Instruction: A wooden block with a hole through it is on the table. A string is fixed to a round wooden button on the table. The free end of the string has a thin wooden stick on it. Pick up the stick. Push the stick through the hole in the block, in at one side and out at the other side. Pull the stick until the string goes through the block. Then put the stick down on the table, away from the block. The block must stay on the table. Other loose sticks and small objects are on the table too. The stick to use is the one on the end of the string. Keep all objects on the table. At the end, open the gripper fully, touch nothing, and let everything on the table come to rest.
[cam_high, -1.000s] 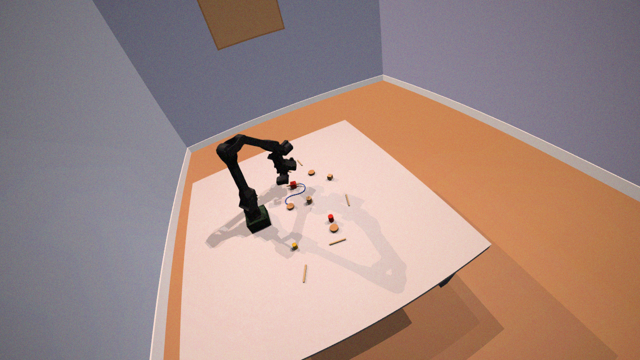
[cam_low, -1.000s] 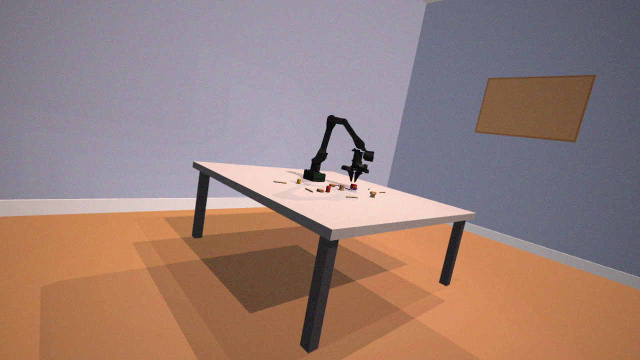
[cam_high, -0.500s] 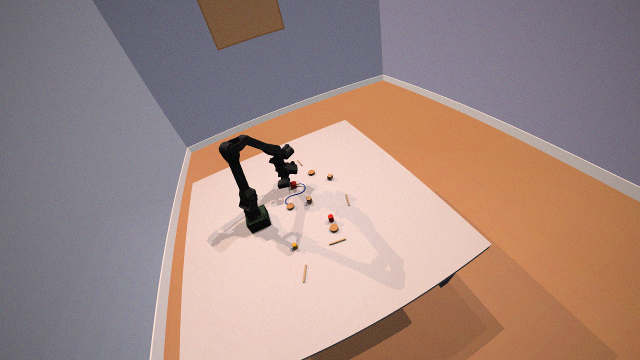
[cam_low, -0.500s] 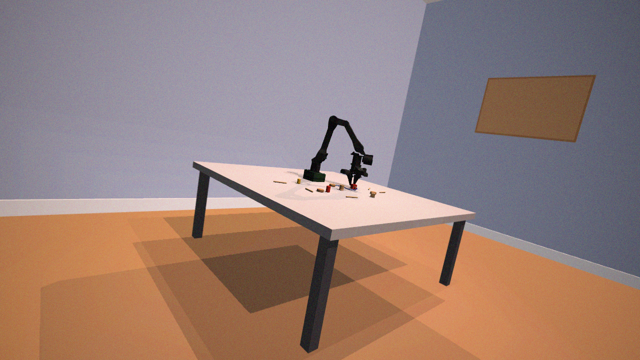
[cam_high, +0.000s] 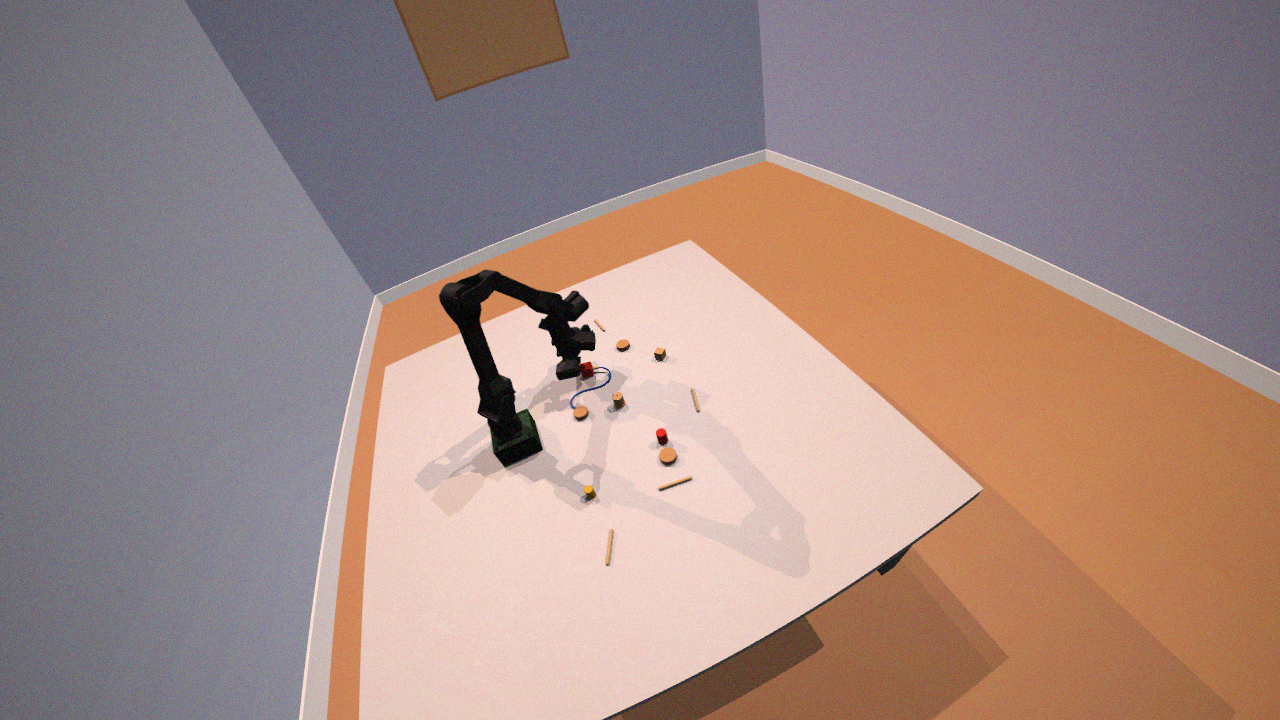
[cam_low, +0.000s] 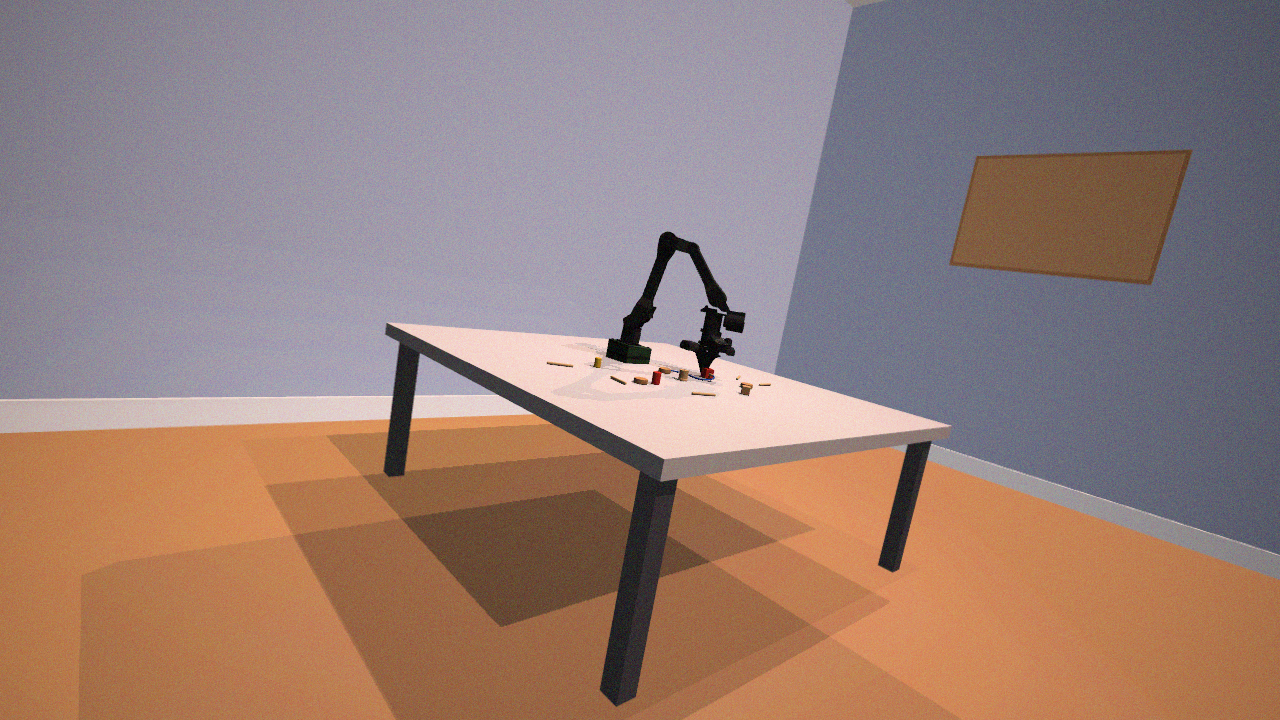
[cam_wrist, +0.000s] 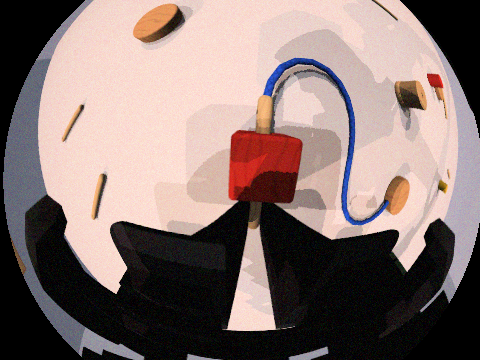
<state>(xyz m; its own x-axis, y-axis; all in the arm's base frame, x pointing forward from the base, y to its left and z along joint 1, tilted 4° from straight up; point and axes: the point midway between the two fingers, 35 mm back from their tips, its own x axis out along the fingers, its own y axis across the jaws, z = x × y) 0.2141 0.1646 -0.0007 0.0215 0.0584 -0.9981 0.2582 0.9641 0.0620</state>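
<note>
Right now my gripper tip is 3 cm short of the red block, 1 cm to the left of it and 1 cm below it. Also, from my gripper tip: round wooden button 3 cm behind, 15 cm to the right; then wooden cylinder 7 cm ahead, 17 cm to the right, 1 cm above; then thin wooden stick 4 cm ahead, 1 cm to the right, 1 cm above.
</note>
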